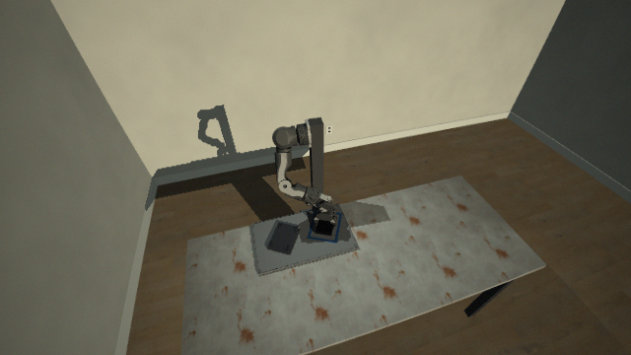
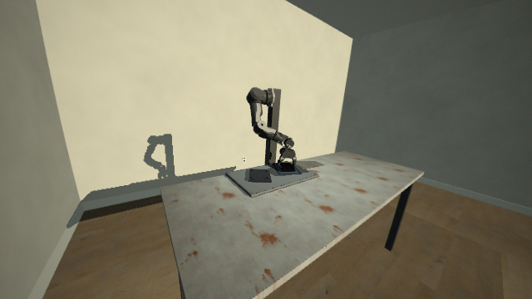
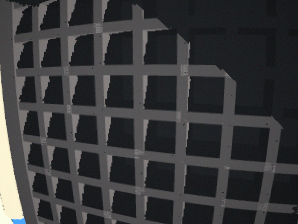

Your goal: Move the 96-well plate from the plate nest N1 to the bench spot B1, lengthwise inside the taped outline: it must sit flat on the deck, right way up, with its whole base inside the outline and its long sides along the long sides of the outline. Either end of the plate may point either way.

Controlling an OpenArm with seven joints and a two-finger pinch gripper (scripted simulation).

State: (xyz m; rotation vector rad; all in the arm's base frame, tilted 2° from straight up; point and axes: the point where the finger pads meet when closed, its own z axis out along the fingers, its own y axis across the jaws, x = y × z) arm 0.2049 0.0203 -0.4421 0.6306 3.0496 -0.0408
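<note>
The dark 96-well plate lies right at my hand. Also, from my hand: dark plate nest: 22 cm to the right, 3 cm ahead, 1 cm below; small white label: 14 cm to the right, 1 cm behind.
</note>
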